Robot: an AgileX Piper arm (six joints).
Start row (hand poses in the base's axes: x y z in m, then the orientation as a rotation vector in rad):
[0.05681, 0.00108, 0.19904, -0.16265, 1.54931, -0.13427]
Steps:
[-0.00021, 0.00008, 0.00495, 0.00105, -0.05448, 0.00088]
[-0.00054, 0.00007, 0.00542, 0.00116, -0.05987, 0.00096]
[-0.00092, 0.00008, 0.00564, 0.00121, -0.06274, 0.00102]
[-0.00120, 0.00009, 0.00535, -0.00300, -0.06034, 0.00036]
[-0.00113, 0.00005, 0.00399, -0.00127, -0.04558, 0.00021]
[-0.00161, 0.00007, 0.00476, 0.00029, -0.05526, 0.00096]
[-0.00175, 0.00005, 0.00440, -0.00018, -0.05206, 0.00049]
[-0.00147, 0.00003, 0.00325, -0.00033, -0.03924, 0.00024]
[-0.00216, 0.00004, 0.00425, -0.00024, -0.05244, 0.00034]
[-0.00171, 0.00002, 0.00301, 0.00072, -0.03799, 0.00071]
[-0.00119, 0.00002, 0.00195, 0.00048, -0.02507, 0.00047]
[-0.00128, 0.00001, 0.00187, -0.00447, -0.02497, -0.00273]
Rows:
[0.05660, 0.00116, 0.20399, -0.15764, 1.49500, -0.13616]
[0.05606, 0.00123, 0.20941, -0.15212, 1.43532, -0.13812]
[0.05514, 0.00131, 0.21505, -0.14633, 1.37277, -0.14005]
[0.05394, 0.00140, 0.22040, -0.14379, 1.31245, -0.14515]
[0.05281, 0.00145, 0.22439, -0.14095, 1.26694, -0.14830]
[0.05120, 0.00152, 0.22915, -0.13635, 1.21181, -0.15024]
[0.04945, 0.00157, 0.23355, -0.13215, 1.15988, -0.15261]
[0.04798, 0.00160, 0.23680, -0.12907, 1.12074, -0.15456]
[0.04582, 0.00164, 0.24105, -0.12477, 1.06844, -0.15695]
[0.04411, 0.00166, 0.24406, -0.12109, 1.03057, -0.15773]
[0.04292, 0.00168, 0.24601, -0.11865, 1.00558, -0.15822]
[0.04164, 0.00169, 0.24788, -0.11912, 0.98058, -0.16409]

